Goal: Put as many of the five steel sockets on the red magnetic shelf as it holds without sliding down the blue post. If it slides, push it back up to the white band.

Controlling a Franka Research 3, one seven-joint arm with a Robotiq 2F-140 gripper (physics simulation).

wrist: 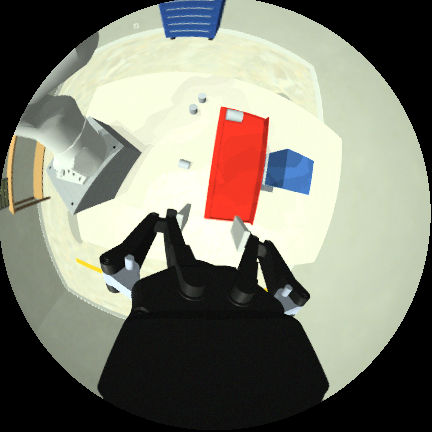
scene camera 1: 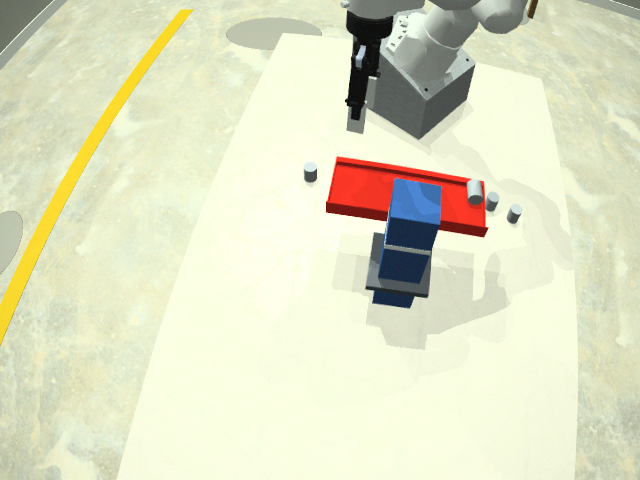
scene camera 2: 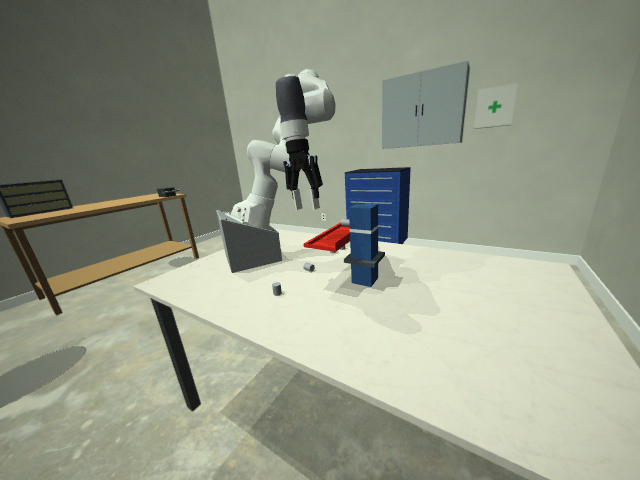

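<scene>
The red shelf point(scene camera 1: 356, 191) point(scene camera 2: 330, 241) point(wrist: 235, 165) stands out from the blue post point(scene camera 1: 416, 201) point(scene camera 2: 364, 248) point(wrist: 297, 172); its exact height against the white band point(scene camera 1: 407, 249) point(scene camera 2: 364, 230) is unclear. A larger socket point(scene camera 1: 474, 191) point(wrist: 234, 116) lies on the shelf's far right end in scene camera 1. Two upright sockets point(scene camera 1: 492, 201) point(scene camera 1: 513, 213) stand beyond that end. Another upright socket point(scene camera 1: 310, 172) point(scene camera 2: 277, 288) stands past the opposite end. A tipped socket point(scene camera 2: 309, 267) point(wrist: 184, 163) lies on the table, hidden in scene camera 1. My gripper point(scene camera 1: 362, 109) point(scene camera 2: 307, 204) point(wrist: 210, 217) is open and empty, above the table on the robot-base side.
The grey robot base point(scene camera 1: 395, 100) point(scene camera 2: 250, 245) point(wrist: 117, 177) stands on the table behind the shelf. A dark collar point(scene camera 1: 374, 260) surrounds the post low down. A blue drawer cabinet point(scene camera 2: 403, 206) point(wrist: 192, 20) and a wooden workbench point(scene camera 2: 103, 202) stand away from the table.
</scene>
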